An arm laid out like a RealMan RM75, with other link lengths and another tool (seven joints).
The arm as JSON. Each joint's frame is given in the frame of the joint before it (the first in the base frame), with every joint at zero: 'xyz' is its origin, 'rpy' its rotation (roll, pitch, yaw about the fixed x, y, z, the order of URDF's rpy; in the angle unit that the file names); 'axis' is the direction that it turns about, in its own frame. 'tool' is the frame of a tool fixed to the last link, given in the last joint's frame.
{
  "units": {
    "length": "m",
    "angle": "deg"
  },
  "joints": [
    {
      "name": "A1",
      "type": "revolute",
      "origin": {
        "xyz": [
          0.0,
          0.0,
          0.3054
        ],
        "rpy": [
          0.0,
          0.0,
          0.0
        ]
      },
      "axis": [
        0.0,
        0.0,
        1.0
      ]
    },
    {
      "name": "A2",
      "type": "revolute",
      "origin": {
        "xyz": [
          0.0,
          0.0,
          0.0
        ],
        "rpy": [
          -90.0,
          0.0,
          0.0
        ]
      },
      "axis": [
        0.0,
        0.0,
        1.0
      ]
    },
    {
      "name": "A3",
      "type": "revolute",
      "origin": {
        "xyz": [
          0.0,
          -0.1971,
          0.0
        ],
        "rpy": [
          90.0,
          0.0,
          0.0
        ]
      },
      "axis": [
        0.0,
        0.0,
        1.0
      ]
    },
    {
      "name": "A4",
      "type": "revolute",
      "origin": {
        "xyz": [
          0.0,
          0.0,
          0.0
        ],
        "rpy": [
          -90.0,
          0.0,
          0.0
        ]
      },
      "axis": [
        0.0,
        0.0,
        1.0
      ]
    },
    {
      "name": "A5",
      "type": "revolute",
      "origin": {
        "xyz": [
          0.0,
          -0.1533,
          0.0
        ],
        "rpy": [
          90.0,
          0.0,
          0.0
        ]
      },
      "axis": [
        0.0,
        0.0,
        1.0
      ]
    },
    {
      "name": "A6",
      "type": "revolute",
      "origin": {
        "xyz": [
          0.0,
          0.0,
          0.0
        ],
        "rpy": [
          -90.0,
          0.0,
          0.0
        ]
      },
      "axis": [
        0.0,
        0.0,
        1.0
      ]
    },
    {
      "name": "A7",
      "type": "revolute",
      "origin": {
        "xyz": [
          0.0,
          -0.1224,
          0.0
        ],
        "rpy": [
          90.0,
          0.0,
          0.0
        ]
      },
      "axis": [
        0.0,
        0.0,
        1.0
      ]
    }
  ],
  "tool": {
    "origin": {
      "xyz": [
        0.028,
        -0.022,
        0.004
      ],
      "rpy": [
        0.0,
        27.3,
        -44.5
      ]
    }
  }
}
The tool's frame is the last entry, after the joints.
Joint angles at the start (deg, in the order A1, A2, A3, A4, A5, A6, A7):
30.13, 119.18, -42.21, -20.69, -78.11, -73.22, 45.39
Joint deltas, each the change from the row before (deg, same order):
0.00, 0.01, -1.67, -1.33, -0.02, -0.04, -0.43
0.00, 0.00, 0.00, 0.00, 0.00, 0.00, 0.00
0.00, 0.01, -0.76, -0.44, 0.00, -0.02, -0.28
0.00, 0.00, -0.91, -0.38, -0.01, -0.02, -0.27
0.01, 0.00, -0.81, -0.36, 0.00, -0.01, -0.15
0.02, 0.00, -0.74, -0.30, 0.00, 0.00, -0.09
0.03, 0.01, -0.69, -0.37, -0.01, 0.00, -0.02
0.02, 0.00, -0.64, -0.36, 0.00, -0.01, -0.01
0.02, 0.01, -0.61, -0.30, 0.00, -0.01, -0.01
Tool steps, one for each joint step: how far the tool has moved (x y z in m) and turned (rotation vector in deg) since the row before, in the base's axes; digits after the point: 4 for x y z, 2 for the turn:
-0.0038, 0.0016, 0.0005, -0.21, -1.66, 1.85
0.0000, 0.0000, 0.0000, 0.00, 0.00, 0.00
-0.0016, 0.0004, -0.0003, -0.16, -0.72, 0.79
-0.0016, 0.0002, -0.0008, -0.32, -0.76, 0.83
-0.0015, 0.0002, -0.0007, -0.31, -0.61, 0.71
-0.0014, 0.0001, -0.0008, -0.32, -0.51, 0.62
-0.0015, 0.0003, -0.0006, -0.28, -0.46, 0.62
-0.0014, 0.0003, -0.0004, -0.25, -0.43, 0.58
-0.0013, 0.0001, -0.0006, -0.27, -0.38, 0.53

